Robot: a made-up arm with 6 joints. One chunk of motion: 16 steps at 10 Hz.
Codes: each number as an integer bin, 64 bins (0 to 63) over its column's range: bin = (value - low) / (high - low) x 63, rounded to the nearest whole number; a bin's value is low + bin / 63 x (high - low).
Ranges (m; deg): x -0.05..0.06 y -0.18..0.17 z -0.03..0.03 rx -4..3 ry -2..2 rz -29..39
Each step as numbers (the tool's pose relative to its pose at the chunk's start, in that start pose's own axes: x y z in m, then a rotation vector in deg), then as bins.
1 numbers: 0.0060 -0.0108 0.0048 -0.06 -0.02 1.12
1 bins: 32 30 37 35 31 28
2 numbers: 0.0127 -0.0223 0.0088 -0.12 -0.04 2.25
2 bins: 36 28 41 35 31 29
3 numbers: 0.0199 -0.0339 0.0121 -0.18 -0.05 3.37
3 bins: 40 26 44 34 31 30
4 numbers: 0.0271 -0.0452 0.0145 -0.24 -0.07 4.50
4 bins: 44 24 47 34 30 31
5 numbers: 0.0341 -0.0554 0.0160 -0.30 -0.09 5.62
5 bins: 48 22 48 33 30 32
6 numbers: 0.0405 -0.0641 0.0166 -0.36 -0.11 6.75
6 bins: 52 21 49 33 30 33
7 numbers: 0.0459 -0.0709 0.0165 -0.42 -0.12 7.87
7 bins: 55 20 49 32 30 34
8 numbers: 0.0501 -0.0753 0.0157 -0.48 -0.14 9.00
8 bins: 57 19 48 32 29 35
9 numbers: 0.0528 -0.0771 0.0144 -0.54 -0.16 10.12
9 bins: 59 19 47 31 29 36
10 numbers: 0.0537 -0.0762 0.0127 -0.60 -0.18 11.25
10 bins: 59 19 45 31 29 37
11 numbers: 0.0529 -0.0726 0.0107 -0.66 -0.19 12.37
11 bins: 59 19 43 30 29 38
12 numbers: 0.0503 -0.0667 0.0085 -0.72 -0.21 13.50
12 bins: 57 20 40 30 28 39
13 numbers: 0.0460 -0.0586 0.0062 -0.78 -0.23 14.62
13 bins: 55 22 38 29 28 40
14 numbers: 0.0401 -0.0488 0.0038 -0.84 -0.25 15.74
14 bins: 52 24 35 28 28 41
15 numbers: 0.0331 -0.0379 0.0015 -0.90 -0.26 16.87
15 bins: 48 26 33 28 27 42
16 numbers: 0.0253 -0.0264 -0.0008 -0.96 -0.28 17.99
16 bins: 43 28 31 27 27 44
